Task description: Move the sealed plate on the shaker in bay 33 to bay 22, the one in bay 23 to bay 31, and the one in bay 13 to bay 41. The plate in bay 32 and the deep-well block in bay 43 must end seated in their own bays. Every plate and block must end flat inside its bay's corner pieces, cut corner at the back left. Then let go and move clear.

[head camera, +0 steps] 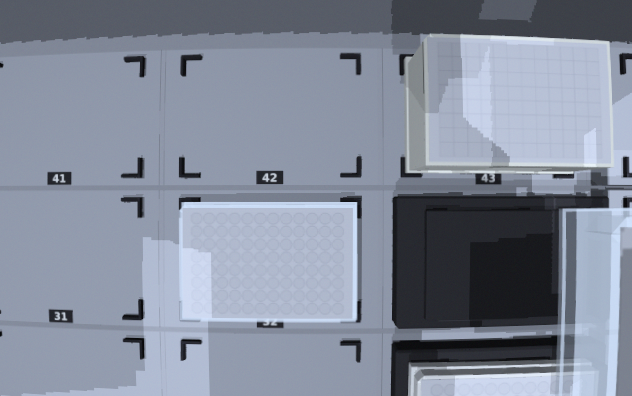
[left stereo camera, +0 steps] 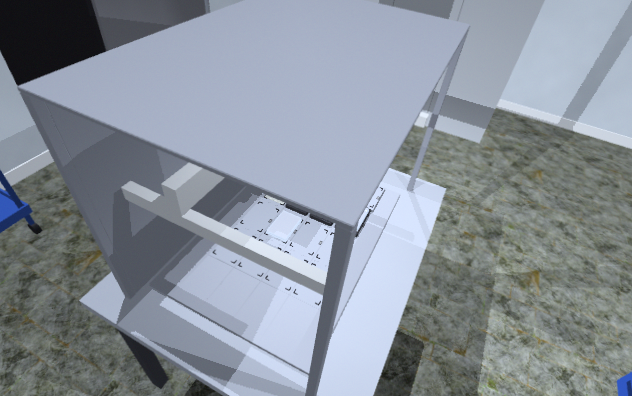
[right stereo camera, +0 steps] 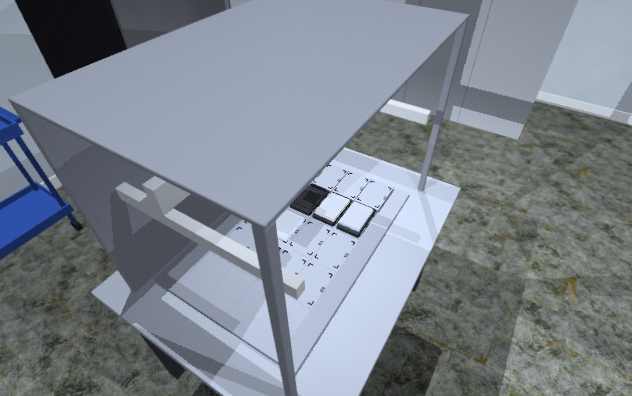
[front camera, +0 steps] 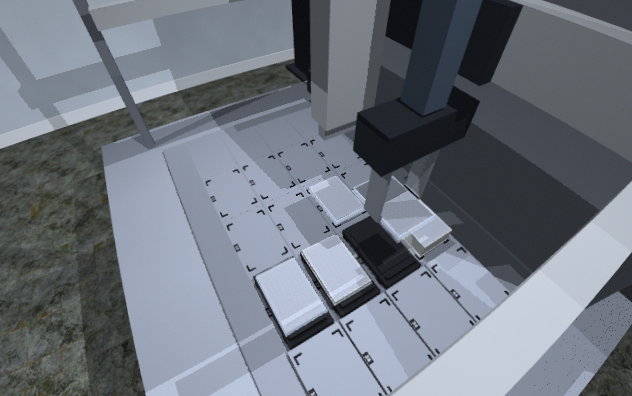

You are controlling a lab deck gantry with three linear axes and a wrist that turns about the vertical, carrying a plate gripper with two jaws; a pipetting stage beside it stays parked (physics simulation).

Labels:
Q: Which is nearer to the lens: the sealed plate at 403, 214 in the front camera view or the deep-well block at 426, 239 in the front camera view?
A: The sealed plate.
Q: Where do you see a bay 41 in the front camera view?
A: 338, 151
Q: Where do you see a bay 42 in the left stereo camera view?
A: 257, 218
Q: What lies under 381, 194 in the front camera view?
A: My gripper.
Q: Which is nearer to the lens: the sealed plate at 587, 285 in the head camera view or the deep-well block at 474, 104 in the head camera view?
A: The sealed plate.

